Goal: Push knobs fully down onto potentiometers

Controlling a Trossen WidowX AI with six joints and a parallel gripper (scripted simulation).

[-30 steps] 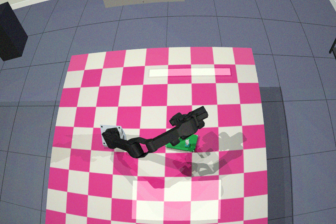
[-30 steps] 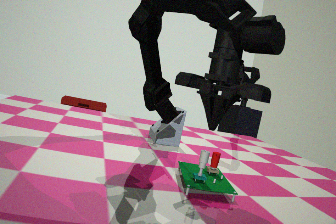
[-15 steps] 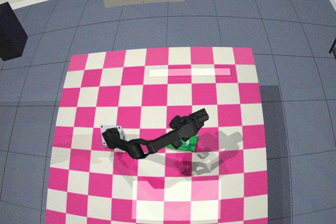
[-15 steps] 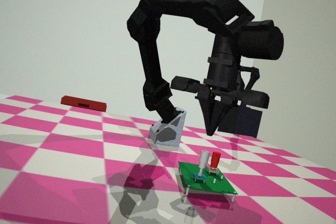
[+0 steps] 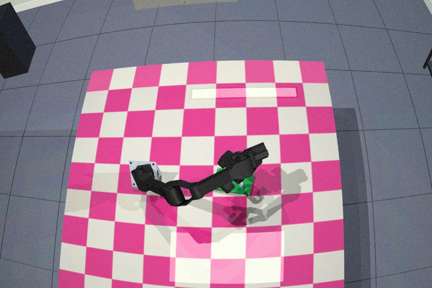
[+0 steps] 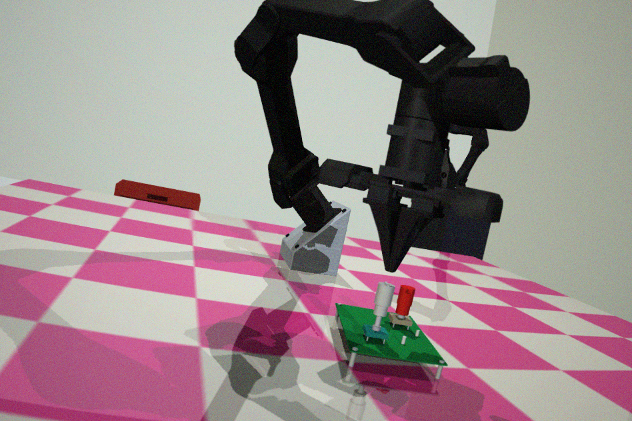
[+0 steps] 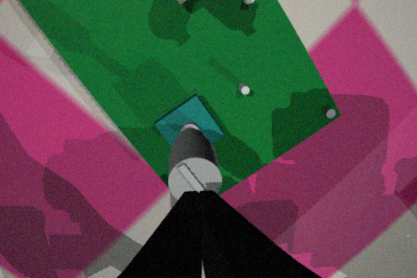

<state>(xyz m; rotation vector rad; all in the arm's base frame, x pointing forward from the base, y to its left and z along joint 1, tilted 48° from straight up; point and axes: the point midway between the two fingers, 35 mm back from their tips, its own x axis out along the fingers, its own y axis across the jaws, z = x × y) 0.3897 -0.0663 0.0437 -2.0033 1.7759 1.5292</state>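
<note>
Now: the white knob 30 mm below my gripper tip. Also, from my gripper tip: red knob 60 mm to the left, 40 mm below, 40 mm behind.
</note>
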